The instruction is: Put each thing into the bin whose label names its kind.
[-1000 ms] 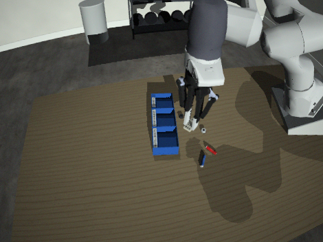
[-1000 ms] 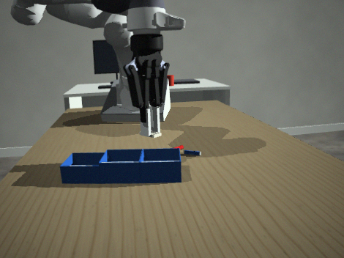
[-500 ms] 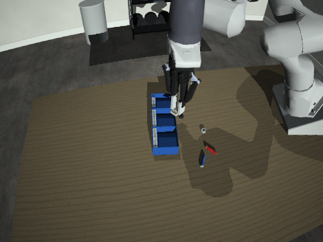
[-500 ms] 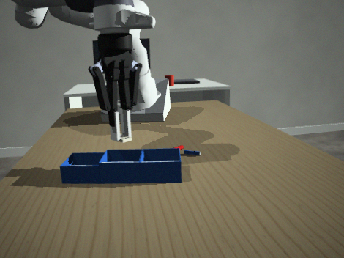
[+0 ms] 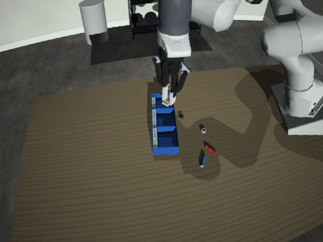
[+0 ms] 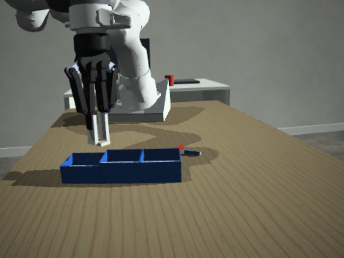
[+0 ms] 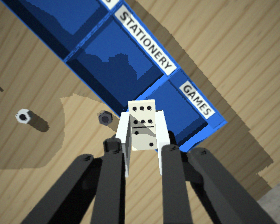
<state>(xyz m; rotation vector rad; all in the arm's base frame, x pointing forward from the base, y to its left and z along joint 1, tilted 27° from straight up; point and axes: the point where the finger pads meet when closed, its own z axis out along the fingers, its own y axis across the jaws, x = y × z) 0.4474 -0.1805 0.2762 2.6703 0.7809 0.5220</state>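
Now: the dark nut 40 mm behind my hand, 30 mm to the left of it and 100 mm below it. Round my hand: red marker (60 mm behind, 210 mm to the left, 100 mm below); white domino (30 mm below); white nut (80 mm behind, 130 mm to the left, 100 mm below).
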